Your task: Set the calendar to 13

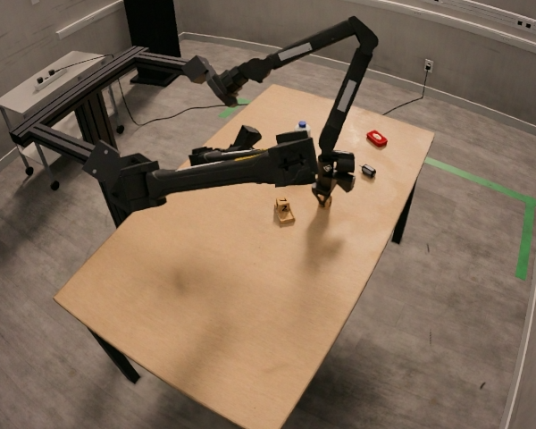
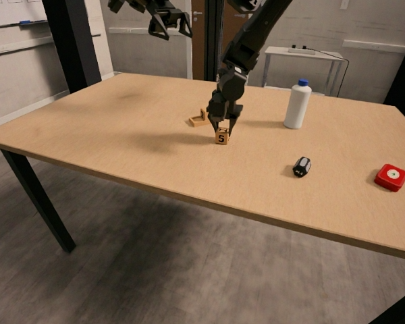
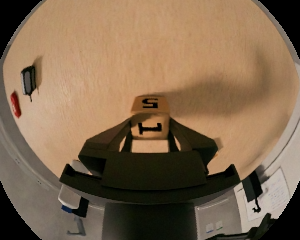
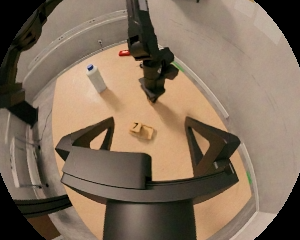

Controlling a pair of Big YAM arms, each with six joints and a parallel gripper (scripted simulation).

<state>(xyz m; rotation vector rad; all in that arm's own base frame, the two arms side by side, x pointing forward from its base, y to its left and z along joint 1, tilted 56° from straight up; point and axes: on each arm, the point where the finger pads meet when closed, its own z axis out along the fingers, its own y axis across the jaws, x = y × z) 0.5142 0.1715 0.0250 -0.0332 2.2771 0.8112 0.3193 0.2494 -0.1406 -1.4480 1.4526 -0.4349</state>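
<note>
The wooden tray lies 120 mm behind my left hand, 90 mm to the right of it and 20 mm below it. From my left hand the other things lie so: wooden digit cube: 10 mm below; then wooden cube: 130 mm behind, 80 mm to the right; then black object: 240 mm to the left, 110 mm ahead, 10 mm below.
</note>
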